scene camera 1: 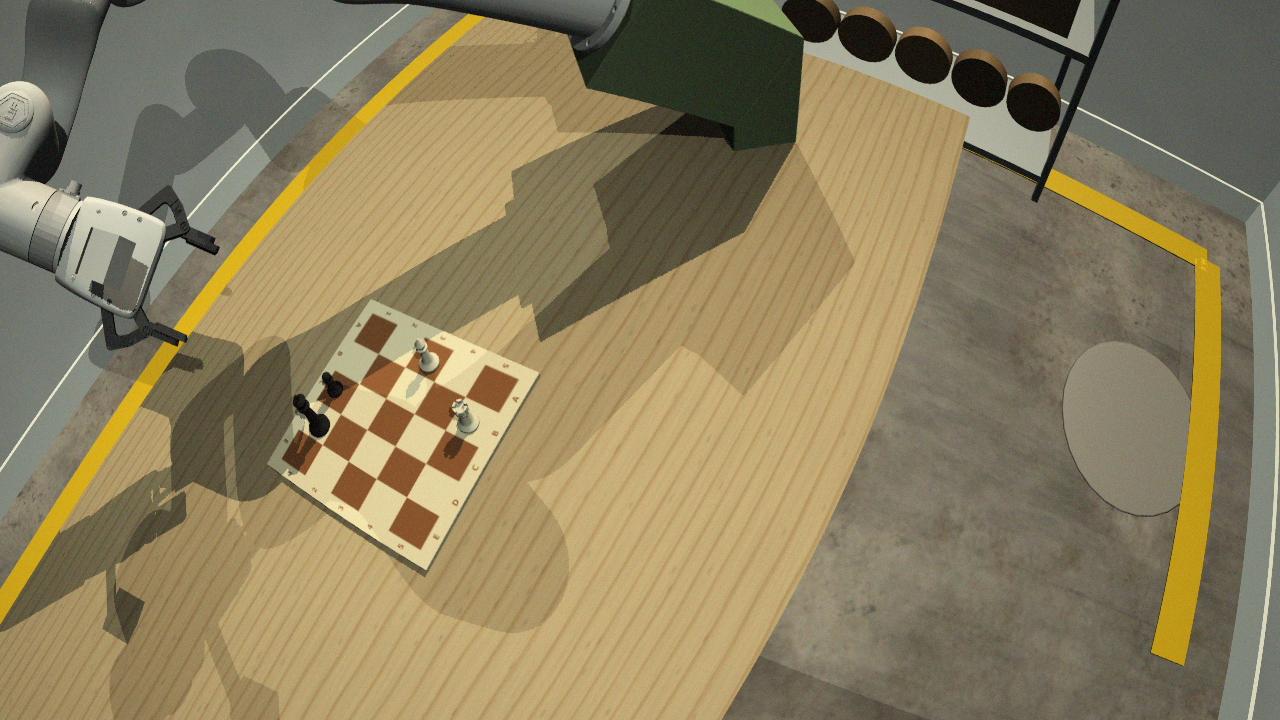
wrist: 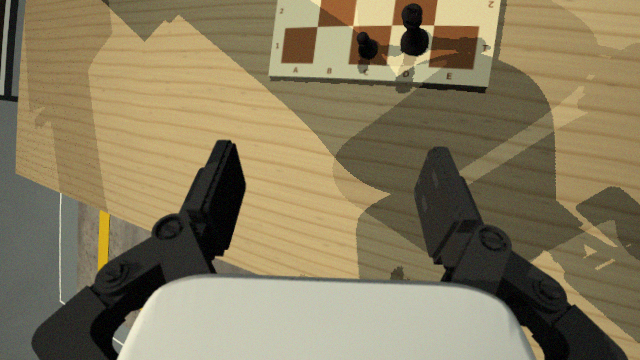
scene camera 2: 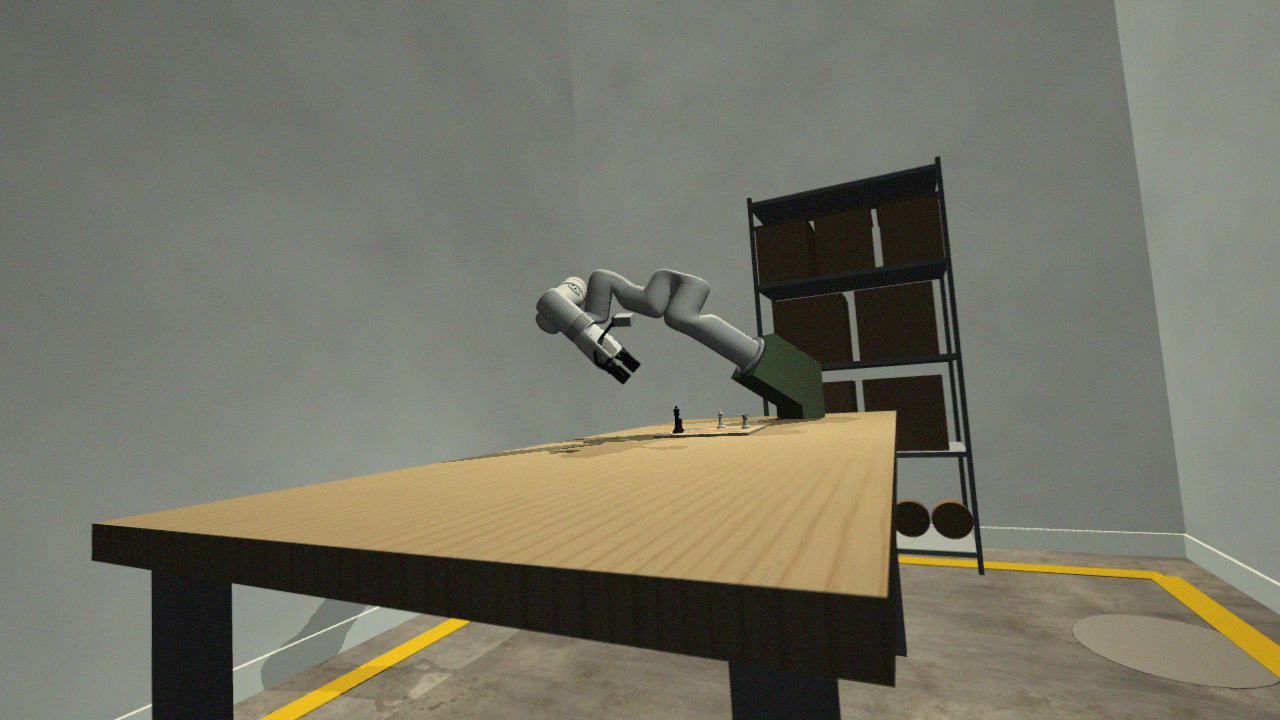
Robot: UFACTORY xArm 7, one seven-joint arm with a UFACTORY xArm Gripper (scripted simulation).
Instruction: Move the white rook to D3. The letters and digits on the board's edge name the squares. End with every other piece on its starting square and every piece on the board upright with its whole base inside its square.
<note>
The pictures show: my gripper, a tall black piece and a chessboard.
My gripper shows as well in the wrist view.
</note>
